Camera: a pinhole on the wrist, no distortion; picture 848 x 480 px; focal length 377.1 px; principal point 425.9 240.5 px. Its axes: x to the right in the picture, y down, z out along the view. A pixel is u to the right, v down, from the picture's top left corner.
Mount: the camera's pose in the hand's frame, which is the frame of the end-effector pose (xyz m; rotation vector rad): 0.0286 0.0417 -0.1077 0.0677 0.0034 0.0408
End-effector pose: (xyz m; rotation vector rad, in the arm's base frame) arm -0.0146 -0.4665 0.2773 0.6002 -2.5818 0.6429
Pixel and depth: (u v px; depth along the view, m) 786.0 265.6 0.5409
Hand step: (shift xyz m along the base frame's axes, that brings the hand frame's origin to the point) -0.6017 -0.3398 -0.1096
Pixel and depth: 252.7 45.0 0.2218
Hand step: 0.0711 -0.1079 -0.0870
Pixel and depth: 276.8 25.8 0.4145
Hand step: 0.1327 -0.2949 -0.2168
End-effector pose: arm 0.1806 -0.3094 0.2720 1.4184 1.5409 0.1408
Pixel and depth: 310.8 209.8 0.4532
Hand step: 0.1994 -0.2692 -0.1309
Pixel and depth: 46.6 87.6 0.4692
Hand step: 0.0287 -0.5867 -0.0591
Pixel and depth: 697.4 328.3 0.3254
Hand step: 0.2755 0.1292 -0.1890
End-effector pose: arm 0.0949 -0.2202 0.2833 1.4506 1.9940 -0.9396
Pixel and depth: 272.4 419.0 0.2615
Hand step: 0.1608 -0.1462 -0.0780
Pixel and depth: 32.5 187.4 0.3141
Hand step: 0.0556 -0.3434 0.0952
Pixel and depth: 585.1 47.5 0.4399
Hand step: -0.2655 -0.1459 -0.3172
